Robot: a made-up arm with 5 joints.
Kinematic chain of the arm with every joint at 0, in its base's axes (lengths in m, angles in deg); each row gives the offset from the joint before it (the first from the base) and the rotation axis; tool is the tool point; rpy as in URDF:
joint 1: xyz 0.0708 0 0.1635 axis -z
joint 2: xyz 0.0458 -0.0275 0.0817 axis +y
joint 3: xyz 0.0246 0 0.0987 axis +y
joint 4: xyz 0.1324 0 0.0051 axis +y
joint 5: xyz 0.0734 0.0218 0 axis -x
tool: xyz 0 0 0 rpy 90 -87.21 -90
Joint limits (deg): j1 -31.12..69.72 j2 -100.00..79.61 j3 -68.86..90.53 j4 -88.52..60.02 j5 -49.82..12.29
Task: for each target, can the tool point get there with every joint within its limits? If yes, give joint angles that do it. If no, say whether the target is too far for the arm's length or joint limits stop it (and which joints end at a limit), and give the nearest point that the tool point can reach.
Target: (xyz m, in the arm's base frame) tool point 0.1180 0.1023 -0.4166
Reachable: no: too far | nearest point 0.1854 0.0625 0.0336 | short by 0.457 m
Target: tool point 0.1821 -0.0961 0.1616
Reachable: yes | joints 38.57 -4.96 64.99 18.51 -18.12
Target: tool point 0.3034 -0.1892 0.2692
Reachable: yes | joints 38.04 20.26 -2.97 3.13 -32.48
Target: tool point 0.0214 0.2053 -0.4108
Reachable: no: too far | nearest point 0.1774 0.0577 0.0346 | short by 0.494 m
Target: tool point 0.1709 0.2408 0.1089
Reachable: no: joint limits stop it (at a limit: joint 1) | nearest point 0.2537 0.1037 0.1089 | short by 0.160 m
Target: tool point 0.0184 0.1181 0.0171
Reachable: no: joint limits stop it (at a limit: joint 1, joint 2) | nearest point 0.1101 0.0171 0.0616 | short by 0.144 m
